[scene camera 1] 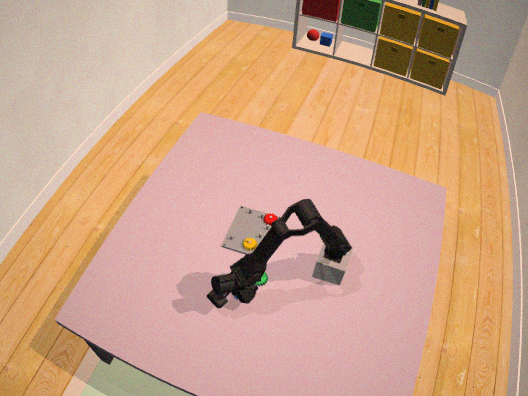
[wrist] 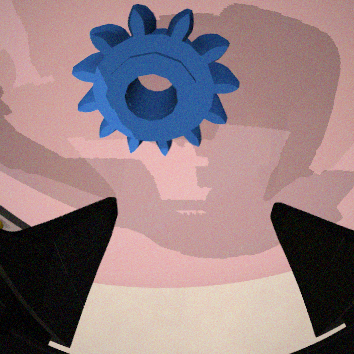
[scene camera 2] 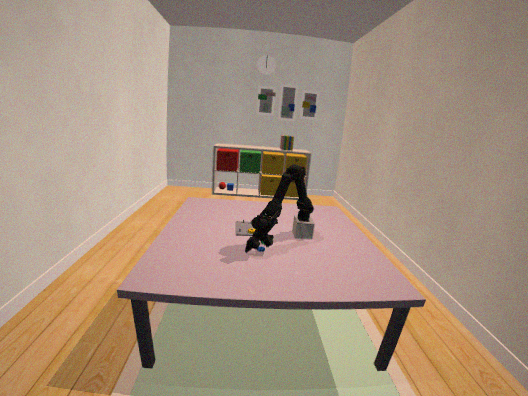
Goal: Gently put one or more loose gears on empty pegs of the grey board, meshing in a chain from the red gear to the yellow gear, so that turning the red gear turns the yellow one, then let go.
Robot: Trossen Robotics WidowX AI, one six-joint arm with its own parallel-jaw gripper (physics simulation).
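Frame: origin at the arm's base, x right, y ahead, z up, level; centimetres.
Where they show: gripper, between the fingertips: (wrist: 198,208) (scene camera 2: 248,248); arm's base, origin of its link: (scene camera 1: 334,253) (scene camera 2: 303,219).
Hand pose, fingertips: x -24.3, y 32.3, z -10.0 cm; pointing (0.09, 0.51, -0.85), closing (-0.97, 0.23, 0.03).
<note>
Each offset is from my fingertips to the top centre of the thing. "spot": to the spot under its first point. Level surfaces: height alone.
The grey board @(dx +28.1, dy +0.2, dz +2.4 cm) (scene camera 1: 240,227) (scene camera 2: 245,226) lies on the table with several thin pegs. The red gear @(spot: dx +35.3, dy -4.0, dz +2.1 cm) (scene camera 1: 270,218) is at its edge beside the arm, and the yellow gear @(dx +21.7, dy -1.5, dz +2.0 cm) (scene camera 1: 250,243) (scene camera 2: 251,230) is at its near side. A blue gear @(dx +0.4, dy -7.0, dz +1.1 cm) (wrist: 192,95) (scene camera 2: 261,248) shows its face and hole in the wrist view, beyond the fingertips and not between them; in scene camera 1 the gripper mostly hides it. A green gear @(dx +9.8, dy -10.3, dz +1.1 cm) (scene camera 1: 263,279) lies partly behind the arm. My gripper (scene camera 1: 231,298) (scene camera 2: 260,244) (wrist: 198,208) is open and empty, low over the table near the blue gear.
The arm's grey base block (scene camera 1: 329,272) (scene camera 2: 303,229) stands on the pink table @(dz -0.6 cm) (scene camera 1: 325,175) (scene camera 2: 310,275), right of the board. The forearm passes over the board's right side and hides part of it. A shelf unit (scene camera 1: 334,40) stands by the far wall.
</note>
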